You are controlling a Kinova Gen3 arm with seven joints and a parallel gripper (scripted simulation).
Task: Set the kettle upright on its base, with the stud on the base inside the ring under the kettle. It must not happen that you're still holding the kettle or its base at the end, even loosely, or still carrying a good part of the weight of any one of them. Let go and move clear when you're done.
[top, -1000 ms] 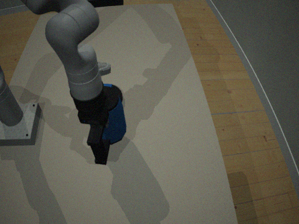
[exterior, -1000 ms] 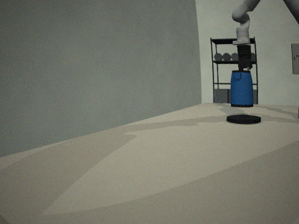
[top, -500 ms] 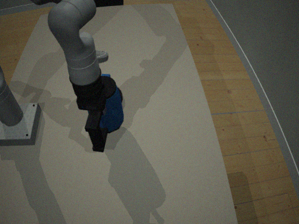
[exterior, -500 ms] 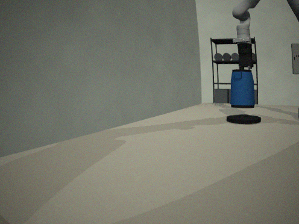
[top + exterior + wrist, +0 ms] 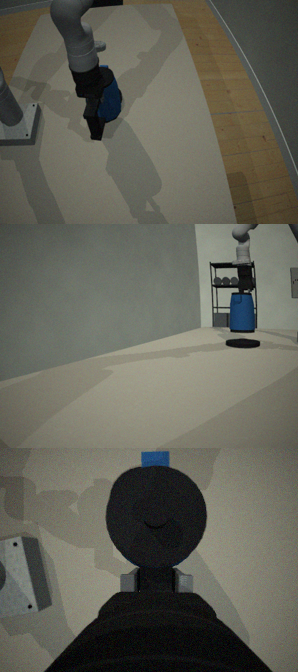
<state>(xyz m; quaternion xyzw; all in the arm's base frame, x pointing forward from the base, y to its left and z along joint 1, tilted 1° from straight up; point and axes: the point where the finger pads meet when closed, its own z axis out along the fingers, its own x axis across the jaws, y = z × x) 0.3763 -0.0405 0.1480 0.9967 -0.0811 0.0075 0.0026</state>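
My hand is 50 mm above the blue kettle and 30 mm to the right of it. The rest, counted from my hand: base 180 mm below, 150 mm to the left, 10 mm behind.
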